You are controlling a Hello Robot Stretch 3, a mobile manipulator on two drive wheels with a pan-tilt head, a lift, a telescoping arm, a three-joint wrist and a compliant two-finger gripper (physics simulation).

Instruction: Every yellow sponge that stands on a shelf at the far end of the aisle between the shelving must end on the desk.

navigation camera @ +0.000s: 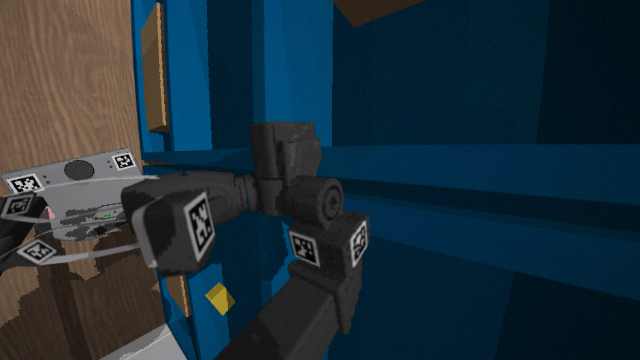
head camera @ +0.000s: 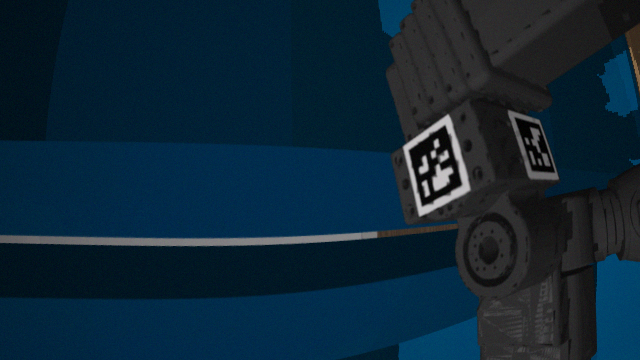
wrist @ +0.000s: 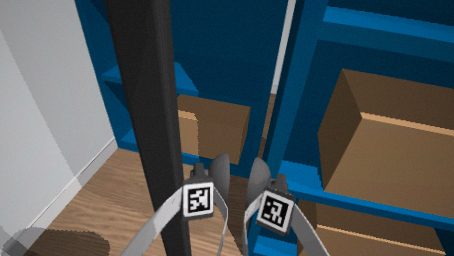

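Seen in the pictures: robot's base at its link origin: (navigation camera: 80,169).
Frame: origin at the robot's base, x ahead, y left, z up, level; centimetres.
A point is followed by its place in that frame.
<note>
A small yellow sponge (navigation camera: 219,298) @[x -53.7, y -15.2, z 57.9 cm] shows low on the left in the navigation view, on a blue shelf beside my arm (navigation camera: 296,310) @[x -8.2, y -8.2, z 115.6 cm]. It does not show in the wrist or head views. My gripper (wrist: 238,173) @[x 1.1, y 7.7, z 92.9 cm] points down the gap between two blue shelf units, just above the wooden floor (wrist: 106,207). Its fingers stand close together with only a narrow gap and nothing between them. The head view shows only my wrist (head camera: 483,156) @[x -5.1, y -12.2, z 118.0 cm] with its markers, close against a blue shelf board (head camera: 178,188) @[x -6.7, y -19.8, z 126.5 cm].
My black mast (wrist: 148,105) crosses the wrist view on the left. A blue shelf post (wrist: 292,88) stands just right of the fingers. Cardboard boxes (wrist: 387,148) (wrist: 215,130) (wrist: 352,235) fill the shelves. A grey wall (wrist: 36,105) closes the left side.
</note>
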